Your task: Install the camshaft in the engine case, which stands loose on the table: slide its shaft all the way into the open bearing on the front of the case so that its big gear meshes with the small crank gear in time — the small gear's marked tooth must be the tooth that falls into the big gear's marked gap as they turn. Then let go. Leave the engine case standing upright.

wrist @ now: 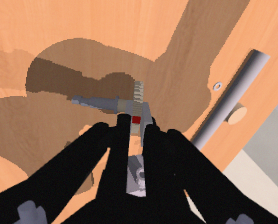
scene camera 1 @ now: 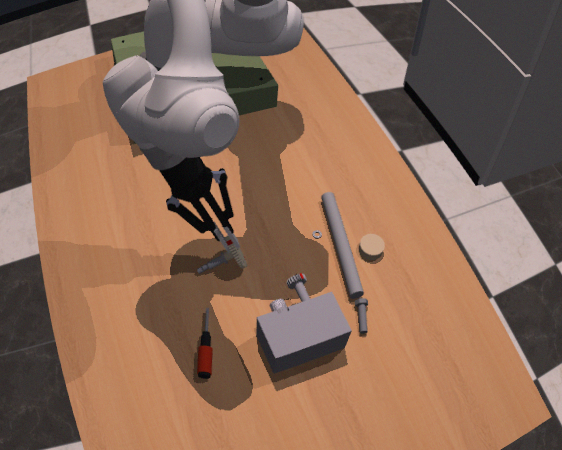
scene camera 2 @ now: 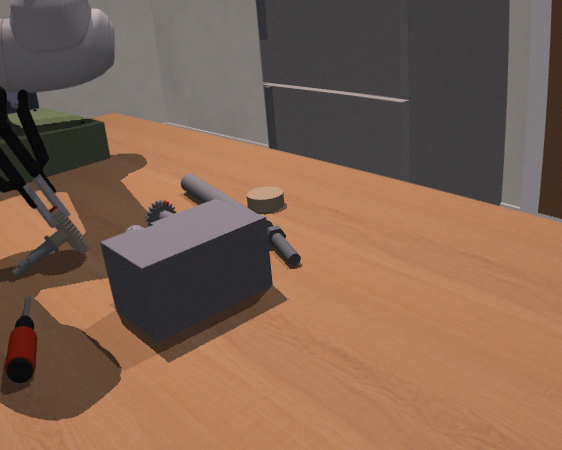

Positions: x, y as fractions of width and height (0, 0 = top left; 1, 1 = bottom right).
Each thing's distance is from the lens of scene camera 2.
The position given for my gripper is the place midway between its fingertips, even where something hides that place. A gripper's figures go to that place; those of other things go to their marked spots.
my gripper (scene camera 2: 0.11, 0.49): 79 cm
long grey rod (scene camera 2: 0.36, 0.43): 88 cm
grey engine case (scene camera 2: 0.33, 0.60): 56 cm
grey camshaft (scene camera 2: 0.12, 0.51): 76 cm
The marked spots on the long grey rod and the grey engine case are 33 cm apart.
